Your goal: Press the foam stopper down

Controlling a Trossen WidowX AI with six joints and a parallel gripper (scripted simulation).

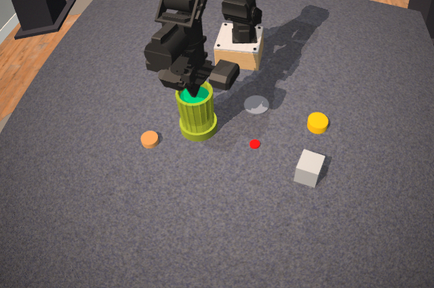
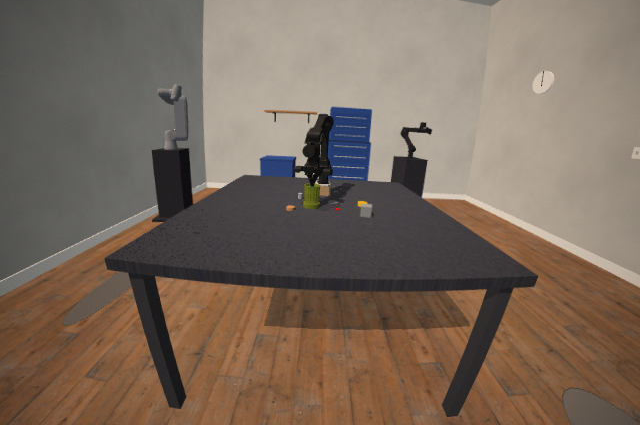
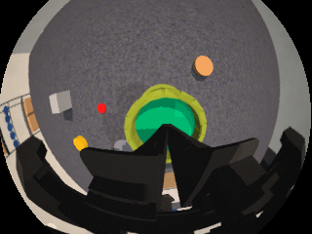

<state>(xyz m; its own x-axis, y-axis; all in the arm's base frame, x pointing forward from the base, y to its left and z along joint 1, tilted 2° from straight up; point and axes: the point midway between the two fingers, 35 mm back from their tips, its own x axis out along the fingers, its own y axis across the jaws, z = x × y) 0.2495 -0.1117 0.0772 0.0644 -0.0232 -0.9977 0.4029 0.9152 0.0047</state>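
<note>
Now: hand 5 cm above the green foam stopper. The rest, counted from my hand: red dot 13 cm below, 12 cm to the left, 6 cm ahead; then grey disc 13 cm to the left, 13 cm below, 6 cm behind; then orange disc 13 cm below, 11 cm to the right, 4 cm ahead.
</note>
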